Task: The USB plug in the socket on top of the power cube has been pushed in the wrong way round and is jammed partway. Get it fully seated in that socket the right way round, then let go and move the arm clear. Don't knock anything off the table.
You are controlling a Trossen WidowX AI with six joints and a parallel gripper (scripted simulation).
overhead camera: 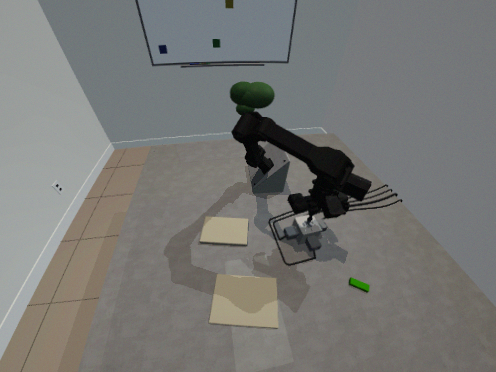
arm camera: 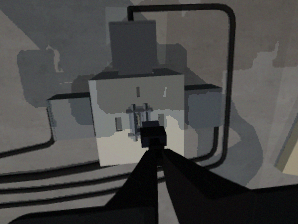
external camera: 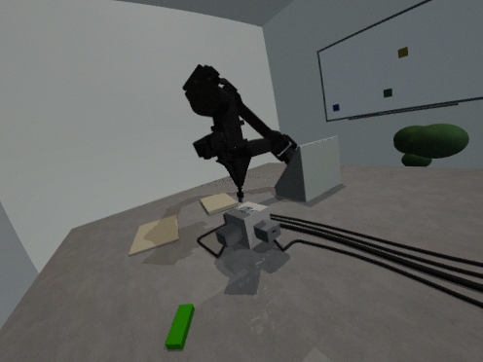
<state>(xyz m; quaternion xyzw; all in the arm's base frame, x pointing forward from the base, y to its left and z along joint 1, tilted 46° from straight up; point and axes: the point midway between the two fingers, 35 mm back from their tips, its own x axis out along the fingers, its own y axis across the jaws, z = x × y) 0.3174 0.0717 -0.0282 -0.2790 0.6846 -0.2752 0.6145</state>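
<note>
The black USB plug lies 2 cm below my gripper tip. The rest, counted from my gripper tip: green block (22 cm ahead, 13 cm below, 12 cm to the left).
</note>
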